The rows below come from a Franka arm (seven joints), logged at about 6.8 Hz.
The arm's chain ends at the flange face. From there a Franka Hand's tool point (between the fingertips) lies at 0.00 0.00 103.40 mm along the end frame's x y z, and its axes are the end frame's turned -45 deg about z.
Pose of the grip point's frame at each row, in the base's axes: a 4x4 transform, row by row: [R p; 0 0 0 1], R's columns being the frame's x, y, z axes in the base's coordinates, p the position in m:
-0.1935 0.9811 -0.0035 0.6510; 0.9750 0.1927 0.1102 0.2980; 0.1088 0.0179 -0.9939 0.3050; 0 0 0 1
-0.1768 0.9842 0.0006 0.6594; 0.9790 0.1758 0.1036 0.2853; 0.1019 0.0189 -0.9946 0.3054; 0 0 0 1
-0.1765 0.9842 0.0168 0.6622; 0.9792 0.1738 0.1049 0.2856; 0.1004 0.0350 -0.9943 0.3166; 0 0 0 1
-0.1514 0.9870 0.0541 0.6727; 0.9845 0.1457 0.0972 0.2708; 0.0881 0.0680 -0.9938 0.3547; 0 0 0 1
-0.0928 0.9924 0.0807 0.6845; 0.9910 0.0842 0.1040 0.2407; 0.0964 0.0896 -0.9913 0.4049; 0 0 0 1
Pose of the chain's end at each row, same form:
0.5569 0.8306 -0.0035 0.6514; 0.8257 -0.5532 0.1102 0.2866; 0.0896 -0.0643 -0.9939 0.4078; 0 0 0 1
0.5709 0.8210 0.0006 0.6593; 0.8166 -0.5679 0.1036 0.2746; 0.0854 -0.0587 -0.9946 0.4082; 0 0 0 1
0.5711 0.8207 0.0168 0.6605; 0.8153 -0.5695 0.1049 0.2748; 0.0957 -0.0462 -0.9943 0.4194; 0 0 0 1
0.5909 0.8050 0.0541 0.6671; 0.7992 -0.5931 0.0972 0.2607; 0.1104 -0.0142 -0.9938 0.4575; 0 0 0 1
0.6361 0.7674 0.0807 0.6762; 0.7603 -0.6412 0.1040 0.2299; 0.1315 -0.0048 -0.9913 0.5074; 0 0 0 1

